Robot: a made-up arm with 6 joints. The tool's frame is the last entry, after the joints. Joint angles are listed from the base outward.
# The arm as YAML. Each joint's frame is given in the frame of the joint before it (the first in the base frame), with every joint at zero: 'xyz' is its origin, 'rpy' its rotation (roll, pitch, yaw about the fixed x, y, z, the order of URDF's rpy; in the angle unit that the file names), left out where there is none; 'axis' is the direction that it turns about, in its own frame. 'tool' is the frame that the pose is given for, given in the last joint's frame.
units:
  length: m
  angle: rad
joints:
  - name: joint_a
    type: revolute
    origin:
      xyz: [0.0, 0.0, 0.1]
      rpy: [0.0, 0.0, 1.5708]
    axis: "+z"
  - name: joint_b
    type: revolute
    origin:
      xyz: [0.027, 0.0, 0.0]
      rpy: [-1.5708, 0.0, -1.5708]
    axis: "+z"
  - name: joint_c
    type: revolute
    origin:
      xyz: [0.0, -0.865, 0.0]
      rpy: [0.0, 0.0, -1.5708]
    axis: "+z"
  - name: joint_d
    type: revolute
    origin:
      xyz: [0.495, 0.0, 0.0]
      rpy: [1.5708, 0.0, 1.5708]
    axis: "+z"
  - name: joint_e
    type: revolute
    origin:
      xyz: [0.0, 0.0, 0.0]
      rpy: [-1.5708, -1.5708, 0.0]
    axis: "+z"
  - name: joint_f
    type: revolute
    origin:
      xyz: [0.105, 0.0, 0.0]
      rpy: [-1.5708, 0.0, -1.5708]
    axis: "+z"
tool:
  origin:
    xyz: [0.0, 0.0, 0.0]
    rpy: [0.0, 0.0, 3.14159]
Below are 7 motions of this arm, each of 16 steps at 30 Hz.
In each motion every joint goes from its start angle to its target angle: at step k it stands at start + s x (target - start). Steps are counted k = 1, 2, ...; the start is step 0. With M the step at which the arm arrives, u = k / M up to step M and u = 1 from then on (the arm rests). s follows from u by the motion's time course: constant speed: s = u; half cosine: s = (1 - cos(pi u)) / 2; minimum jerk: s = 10 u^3 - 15 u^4 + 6 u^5.
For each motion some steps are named. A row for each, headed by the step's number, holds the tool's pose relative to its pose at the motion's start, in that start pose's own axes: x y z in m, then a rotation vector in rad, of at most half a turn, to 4 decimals.
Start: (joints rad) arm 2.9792 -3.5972 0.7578 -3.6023 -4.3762 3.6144
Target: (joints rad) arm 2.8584 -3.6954 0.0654 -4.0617 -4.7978 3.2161
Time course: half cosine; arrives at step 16
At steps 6, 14, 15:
6: -0.0278 -0.0534 0.1214 -0.1547 -0.0242 -0.2083
14: -0.1733 -0.1431 0.3584 -0.4063 -0.0860 -0.8149
15: -0.1821 -0.1462 0.3675 -0.4138 -0.0889 -0.8458

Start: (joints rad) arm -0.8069 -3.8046 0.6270 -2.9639 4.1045 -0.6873
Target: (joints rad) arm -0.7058 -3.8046 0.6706 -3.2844 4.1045 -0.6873
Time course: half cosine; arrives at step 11
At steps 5, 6, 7, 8, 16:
5: 0.0080 -0.0009 0.0112 -0.1024 -0.1083 0.1040
6: 0.0104 -0.0013 0.0145 -0.1366 -0.1444 0.1382
7: 0.0125 -0.0017 0.0176 -0.1694 -0.1791 0.1708
8: 0.0143 -0.0021 0.0201 -0.1983 -0.2096 0.1993
16: 0.0168 -0.0028 0.0236 -0.2399 -0.2537 0.2402

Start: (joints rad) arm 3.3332 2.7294 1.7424 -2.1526 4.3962 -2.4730
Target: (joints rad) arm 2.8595 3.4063 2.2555 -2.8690 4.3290 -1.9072
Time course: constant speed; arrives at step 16
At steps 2, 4, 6, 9, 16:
2: -0.0790 -0.0017 0.0217 0.1295 0.0777 0.1775
4: -0.1498 -0.0078 0.0531 0.2786 0.1459 0.3444
6: -0.2117 -0.0181 0.0918 0.4460 0.2024 0.4994
9: -0.2869 -0.0410 0.1580 0.7285 0.2617 0.7055
16: -0.3851 -0.1202 0.3152 1.5044 0.2557 1.0282

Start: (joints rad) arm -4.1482 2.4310 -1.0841 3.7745 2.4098 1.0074
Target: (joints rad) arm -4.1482 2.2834 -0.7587 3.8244 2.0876 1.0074
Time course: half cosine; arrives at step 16
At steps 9, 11, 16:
9: -0.0275 0.0566 -0.0584 -0.2229 -0.1662 -0.0676
11: -0.0354 0.0729 -0.0755 -0.2909 -0.2142 -0.0893
16: -0.0448 0.0924 -0.0963 -0.3752 -0.2721 -0.1168

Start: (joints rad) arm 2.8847 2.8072 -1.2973 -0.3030 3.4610 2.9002
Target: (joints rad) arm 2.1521 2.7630 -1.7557 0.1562 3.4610 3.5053
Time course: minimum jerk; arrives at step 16
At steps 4, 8, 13, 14, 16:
4: -0.0191 0.0540 -0.0006 0.0621 0.0431 -0.0035
8: -0.0783 0.2577 0.0426 0.3132 0.2052 0.0232
13: -0.1198 0.4546 0.1701 0.6217 0.3688 0.1335
14: -0.1219 0.4665 0.1820 0.6449 0.3792 0.1448
16: -0.1228 0.4722 0.1879 0.6562 0.3842 0.1505

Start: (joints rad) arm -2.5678 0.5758 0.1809 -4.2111 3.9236 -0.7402
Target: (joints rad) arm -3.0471 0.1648 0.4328 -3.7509 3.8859 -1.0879
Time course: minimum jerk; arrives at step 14
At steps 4, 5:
4: -0.0501 0.0557 0.0192 0.0540 0.0045 -0.0306
5: -0.0882 0.0903 0.0317 0.0903 0.0110 -0.0513

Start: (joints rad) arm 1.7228 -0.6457 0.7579 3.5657 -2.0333 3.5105
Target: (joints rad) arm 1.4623 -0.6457 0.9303 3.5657 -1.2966 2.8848
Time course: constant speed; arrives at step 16
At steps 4, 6, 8, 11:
4: -0.0244 0.0209 0.0290 0.0063 -0.1568 -0.1088
6: -0.0369 0.0296 0.0427 0.0213 -0.2359 -0.1652
8: -0.0494 0.0371 0.0559 0.0442 -0.3145 -0.2228
11: -0.0682 0.0463 0.0745 0.0936 -0.4306 -0.3110

